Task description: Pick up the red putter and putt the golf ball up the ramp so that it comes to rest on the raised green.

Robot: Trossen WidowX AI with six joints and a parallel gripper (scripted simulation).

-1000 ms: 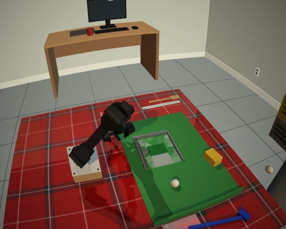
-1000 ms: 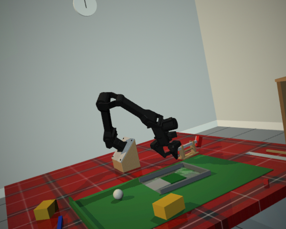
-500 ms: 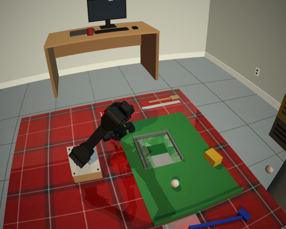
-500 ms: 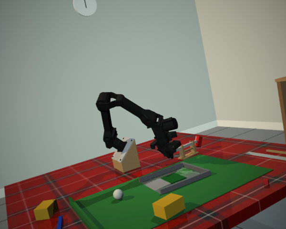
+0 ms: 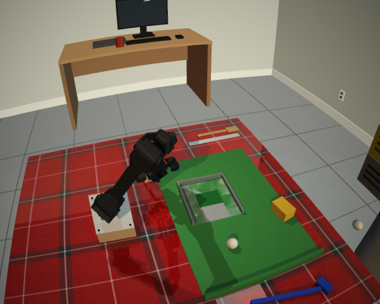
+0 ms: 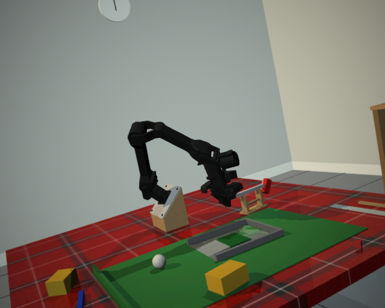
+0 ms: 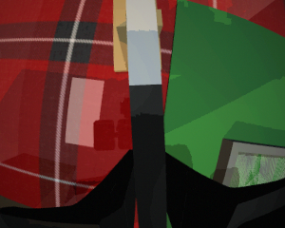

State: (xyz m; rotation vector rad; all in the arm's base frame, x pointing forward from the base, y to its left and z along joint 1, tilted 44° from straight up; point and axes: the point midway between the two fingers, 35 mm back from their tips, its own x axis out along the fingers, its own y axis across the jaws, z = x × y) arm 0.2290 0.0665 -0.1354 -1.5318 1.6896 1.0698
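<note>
Now: gripper tip 20 mm past the red putter, 110 mm to the right of it and 20 mm below it. Also, from my gripper tip: white golf ball 160 mm ahead, 400 mm to the right, 30 mm below; green mat 240 mm ahead, 220 mm to the right, 50 mm below; wooden stand 10 mm behind, 130 mm to the left, 20 mm below.
</note>
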